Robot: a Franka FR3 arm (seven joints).
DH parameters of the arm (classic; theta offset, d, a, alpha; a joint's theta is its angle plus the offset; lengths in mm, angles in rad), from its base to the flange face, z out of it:
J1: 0 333 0 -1.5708
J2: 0 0 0 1.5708
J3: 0 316 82.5 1.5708
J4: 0 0 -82.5 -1.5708
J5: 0 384 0 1.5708
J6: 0 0 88 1.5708
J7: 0 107 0 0
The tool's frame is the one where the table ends.
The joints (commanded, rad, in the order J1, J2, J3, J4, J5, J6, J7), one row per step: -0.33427, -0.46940, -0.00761, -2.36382, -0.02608, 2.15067, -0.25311; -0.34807, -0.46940, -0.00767, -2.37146, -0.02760, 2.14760, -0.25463; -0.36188, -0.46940, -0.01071, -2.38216, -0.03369, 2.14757, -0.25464; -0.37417, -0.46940, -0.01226, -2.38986, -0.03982, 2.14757, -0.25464; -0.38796, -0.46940, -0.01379, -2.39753, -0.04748, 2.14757, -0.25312; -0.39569, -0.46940, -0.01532, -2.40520, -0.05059, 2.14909, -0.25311; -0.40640, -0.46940, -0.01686, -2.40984, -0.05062, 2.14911, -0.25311; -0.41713, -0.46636, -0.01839, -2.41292, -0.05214, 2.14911, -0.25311
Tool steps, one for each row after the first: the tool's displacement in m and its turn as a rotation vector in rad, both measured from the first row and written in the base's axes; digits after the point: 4 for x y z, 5 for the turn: -0.0032, -0.0053, -0.0042, 0.00195, 0.01071, -0.01193; -0.0073, -0.0119, -0.0095, 0.00168, 0.02228, -0.02640; -0.0106, -0.0173, -0.0134, -0.00017, 0.03127, -0.03798; -0.0143, -0.0232, -0.0172, -0.00291, 0.04061, -0.05197; -0.0168, -0.0266, -0.0208, -0.00250, 0.04715, -0.05984; -0.0196, -0.0312, -0.0232, 0.00014, 0.05121, -0.07182; -0.0218, -0.0360, -0.0260, 0.00206, 0.05717, -0.08329
